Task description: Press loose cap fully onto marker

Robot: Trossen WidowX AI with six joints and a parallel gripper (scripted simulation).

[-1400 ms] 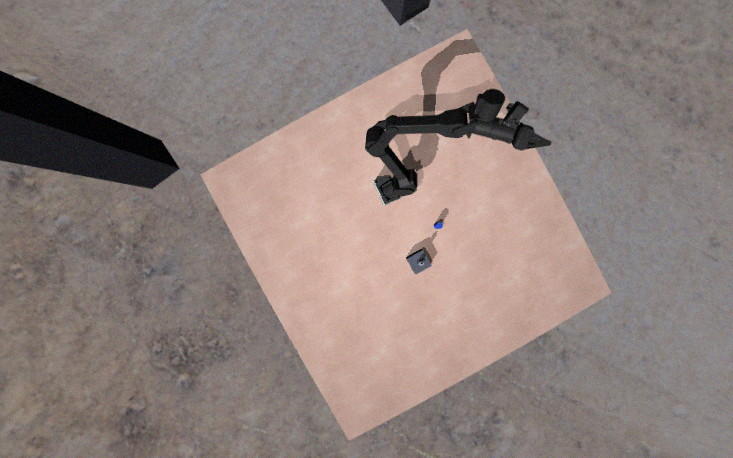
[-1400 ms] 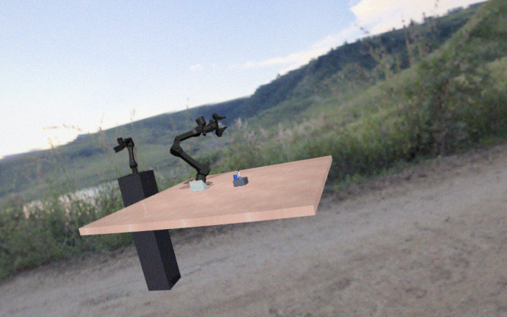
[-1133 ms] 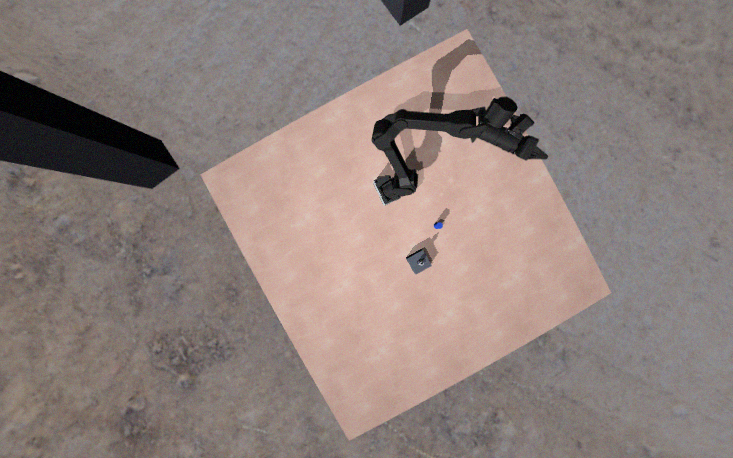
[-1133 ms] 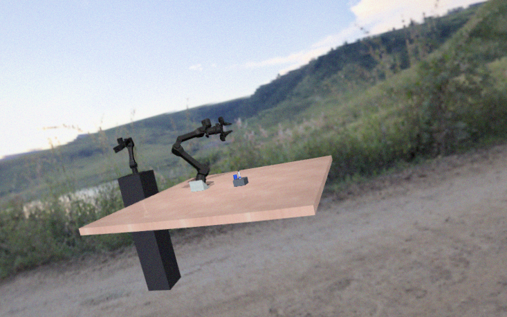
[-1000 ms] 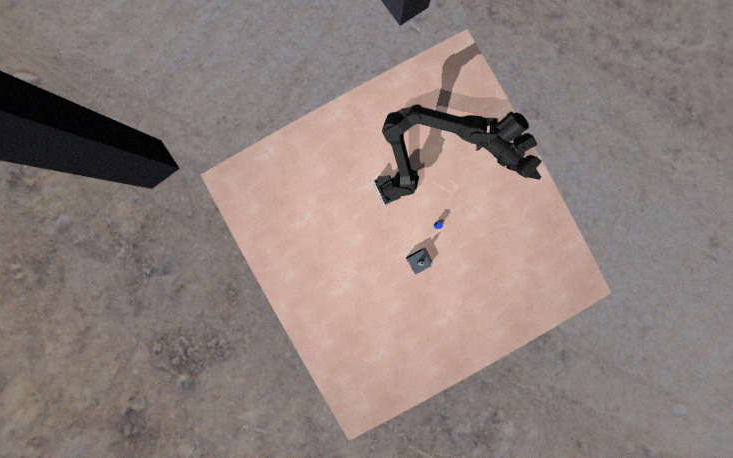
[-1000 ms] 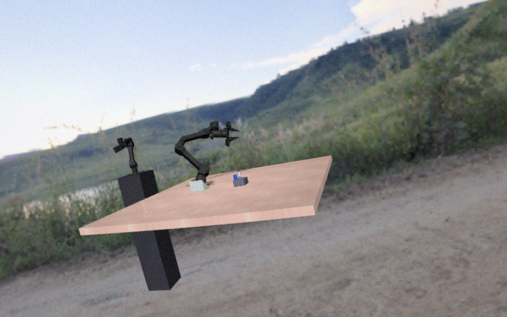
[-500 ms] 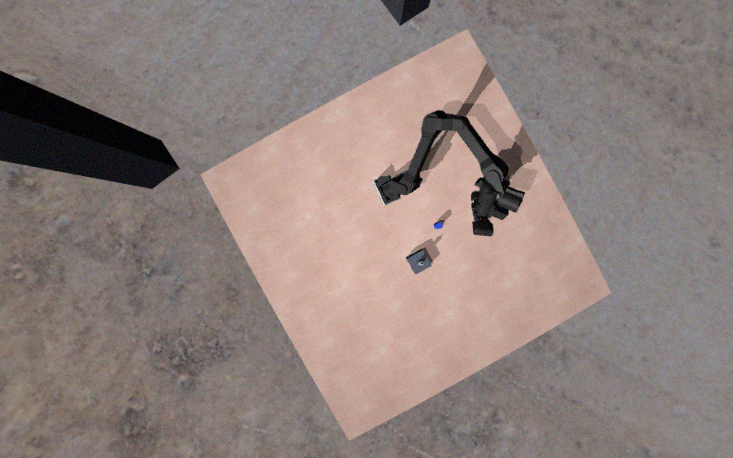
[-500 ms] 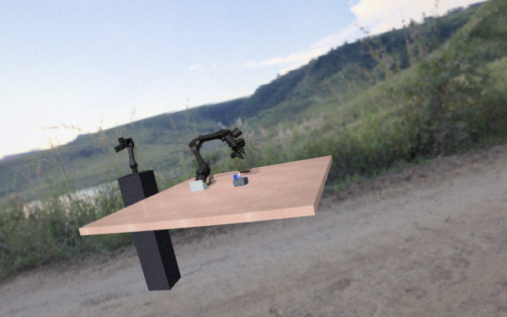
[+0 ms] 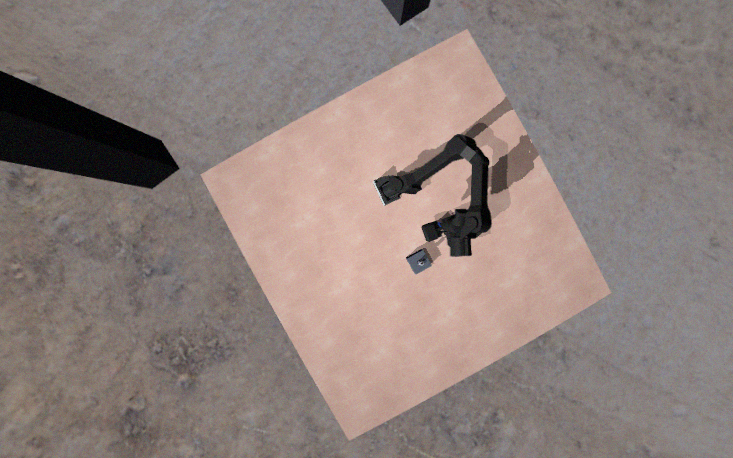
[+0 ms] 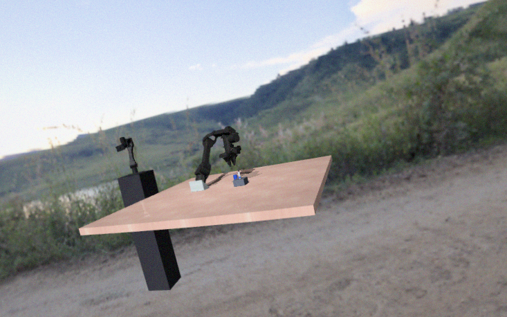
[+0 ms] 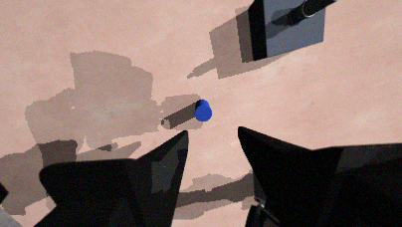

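Right now the blue cap is 9 cm below my gripper tip and 1 cm to the left of it. From my gripper tip the other things lie so: holder block (14 cm to the right, 9 cm below, 8 cm ahead).
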